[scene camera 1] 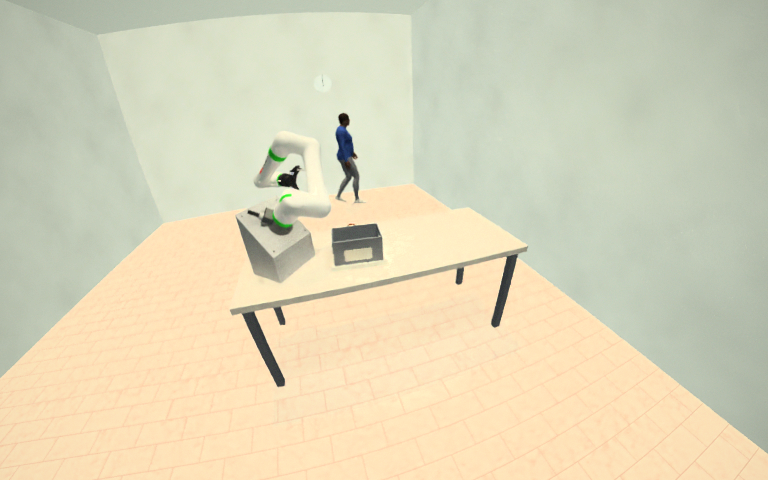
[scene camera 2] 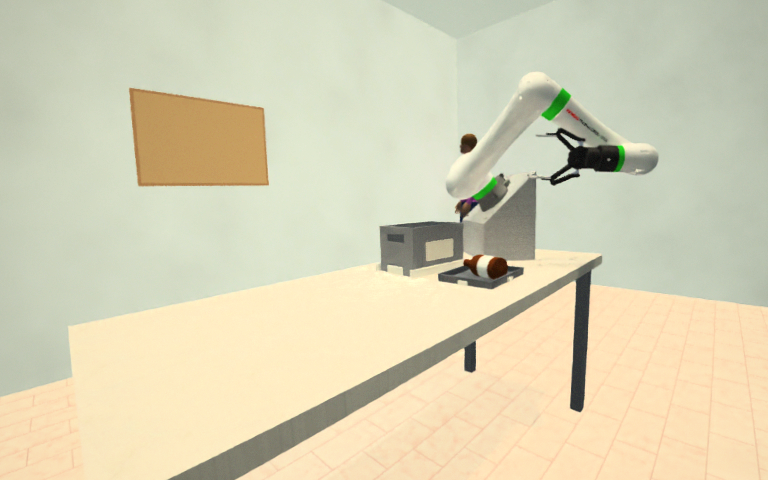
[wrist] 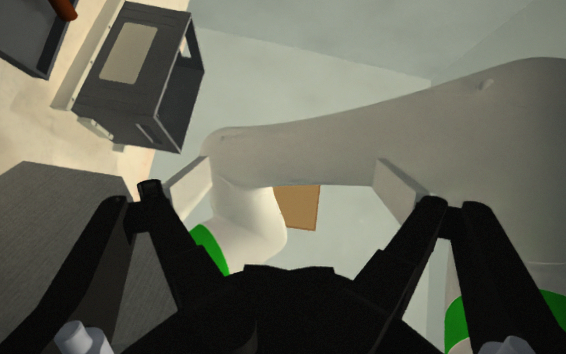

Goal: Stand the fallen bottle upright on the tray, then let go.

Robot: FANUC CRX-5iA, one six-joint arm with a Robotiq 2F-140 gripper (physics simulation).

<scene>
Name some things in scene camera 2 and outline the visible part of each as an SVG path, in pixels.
My gripper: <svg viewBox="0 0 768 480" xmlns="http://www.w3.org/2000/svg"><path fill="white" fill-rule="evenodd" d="M598 148L583 147L586 141L585 138L579 138L563 128L558 128L556 133L536 134L535 137L557 137L570 152L568 153L568 164L552 176L531 175L531 178L550 180L550 184L554 186L571 178L580 177L579 169L594 169L599 161ZM575 169L572 174L556 179L572 167ZM561 133L576 140L579 146L576 148L573 147Z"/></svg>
A brown bottle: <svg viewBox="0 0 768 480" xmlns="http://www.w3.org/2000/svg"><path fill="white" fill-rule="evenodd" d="M463 262L464 266L469 267L474 275L493 280L506 275L508 271L506 260L500 257L476 255L471 260L465 259Z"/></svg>
</scene>
